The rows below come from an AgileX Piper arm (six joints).
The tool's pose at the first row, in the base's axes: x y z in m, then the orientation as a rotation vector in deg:
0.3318, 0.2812, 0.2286, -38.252, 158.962, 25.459
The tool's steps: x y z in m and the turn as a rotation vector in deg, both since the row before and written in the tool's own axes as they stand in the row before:
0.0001, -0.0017, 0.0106, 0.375, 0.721, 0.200
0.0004, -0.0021, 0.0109, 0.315, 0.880, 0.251
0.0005, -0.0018, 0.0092, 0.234, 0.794, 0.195
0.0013, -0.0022, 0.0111, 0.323, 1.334, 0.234
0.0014, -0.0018, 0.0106, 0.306, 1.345, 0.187
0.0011, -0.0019, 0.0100, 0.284, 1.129, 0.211
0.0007, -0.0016, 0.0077, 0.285, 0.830, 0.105
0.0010, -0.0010, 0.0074, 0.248, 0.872, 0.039
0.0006, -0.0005, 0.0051, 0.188, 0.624, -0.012
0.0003, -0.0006, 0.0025, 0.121, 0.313, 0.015
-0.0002, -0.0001, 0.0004, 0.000, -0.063, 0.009
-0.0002, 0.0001, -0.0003, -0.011, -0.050, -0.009
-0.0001, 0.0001, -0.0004, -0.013, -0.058, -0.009
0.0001, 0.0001, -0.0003, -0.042, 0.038, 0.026
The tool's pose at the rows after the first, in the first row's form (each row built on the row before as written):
0.3343, 0.2834, 0.2184, -38.185, 159.743, 24.812
0.3367, 0.2851, 0.2077, -38.122, 160.692, 24.221
0.3385, 0.2864, 0.1986, -38.117, 161.531, 23.748
0.3400, 0.2875, 0.1874, -38.249, 162.895, 23.029
0.3409, 0.2886, 0.1767, -38.452, 164.246, 22.312
0.3419, 0.2894, 0.1665, -38.539, 165.402, 21.669
0.3427, 0.2899, 0.1587, -38.661, 166.228, 21.072
0.3429, 0.2906, 0.1512, -38.898, 167.063, 20.506
0.3429, 0.2912, 0.1461, -39.123, 167.641, 20.078
0.3431, 0.2912, 0.1435, -39.202, 167.939, 19.824
0.3433, 0.2913, 0.1431, -39.166, 167.884, 19.840
0.3434, 0.2914, 0.1434, -39.162, 167.833, 19.868
0.3434, 0.2914, 0.1438, -39.155, 167.775, 19.900
0.3432, 0.2914, 0.1441, -39.137, 167.823, 19.956

